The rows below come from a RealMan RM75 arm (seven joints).
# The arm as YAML. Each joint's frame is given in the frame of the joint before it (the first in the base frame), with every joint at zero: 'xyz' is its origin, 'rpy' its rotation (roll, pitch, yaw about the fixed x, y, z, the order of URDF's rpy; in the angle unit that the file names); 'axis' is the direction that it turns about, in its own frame. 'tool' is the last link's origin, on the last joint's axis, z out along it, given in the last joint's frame.
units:
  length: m
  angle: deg
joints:
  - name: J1
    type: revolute
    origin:
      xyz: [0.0, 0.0, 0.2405]
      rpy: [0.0, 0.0, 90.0]
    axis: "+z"
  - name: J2
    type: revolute
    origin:
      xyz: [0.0, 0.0, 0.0]
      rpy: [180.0, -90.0, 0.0]
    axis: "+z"
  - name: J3
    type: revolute
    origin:
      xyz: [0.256, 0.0, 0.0]
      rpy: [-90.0, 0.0, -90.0]
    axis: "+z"
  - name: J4
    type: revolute
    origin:
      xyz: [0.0, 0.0, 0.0]
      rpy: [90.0, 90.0, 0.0]
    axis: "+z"
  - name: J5
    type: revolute
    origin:
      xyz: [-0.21, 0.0, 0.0]
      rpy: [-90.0, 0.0, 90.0]
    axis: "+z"
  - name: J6
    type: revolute
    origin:
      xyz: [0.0, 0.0, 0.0]
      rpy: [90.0, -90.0, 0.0]
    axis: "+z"
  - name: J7
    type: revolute
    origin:
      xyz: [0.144, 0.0, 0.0]
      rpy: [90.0, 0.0, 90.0]
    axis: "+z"
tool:
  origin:
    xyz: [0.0, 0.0, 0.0]
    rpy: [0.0, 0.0, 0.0]
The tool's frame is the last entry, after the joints.
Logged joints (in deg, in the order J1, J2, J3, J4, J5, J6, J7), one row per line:
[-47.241, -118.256, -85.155, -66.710, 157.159, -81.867, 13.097]
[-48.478, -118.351, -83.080, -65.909, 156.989, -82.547, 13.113]
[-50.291, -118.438, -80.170, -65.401, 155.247, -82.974, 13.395]
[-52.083, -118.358, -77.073, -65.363, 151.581, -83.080, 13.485]
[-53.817, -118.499, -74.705, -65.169, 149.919, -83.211, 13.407]
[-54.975, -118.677, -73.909, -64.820, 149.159, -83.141, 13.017]
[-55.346, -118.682, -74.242, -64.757, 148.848, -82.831, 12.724]
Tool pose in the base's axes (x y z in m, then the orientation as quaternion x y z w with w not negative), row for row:
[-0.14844, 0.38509, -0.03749, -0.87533, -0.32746, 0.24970, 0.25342]
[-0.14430, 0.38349, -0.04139, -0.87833, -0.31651, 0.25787, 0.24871]
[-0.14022, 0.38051, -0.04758, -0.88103, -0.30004, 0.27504, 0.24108]
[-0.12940, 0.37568, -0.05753, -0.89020, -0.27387, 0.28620, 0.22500]
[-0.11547, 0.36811, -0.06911, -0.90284, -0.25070, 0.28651, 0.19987]
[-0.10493, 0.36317, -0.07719, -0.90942, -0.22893, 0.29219, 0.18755]
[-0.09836, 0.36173, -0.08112, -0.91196, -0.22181, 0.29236, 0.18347]
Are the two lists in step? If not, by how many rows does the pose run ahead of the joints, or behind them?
The pose runs 1 row behind the joints: the pose in row i belongs to the joints in row i - 1.
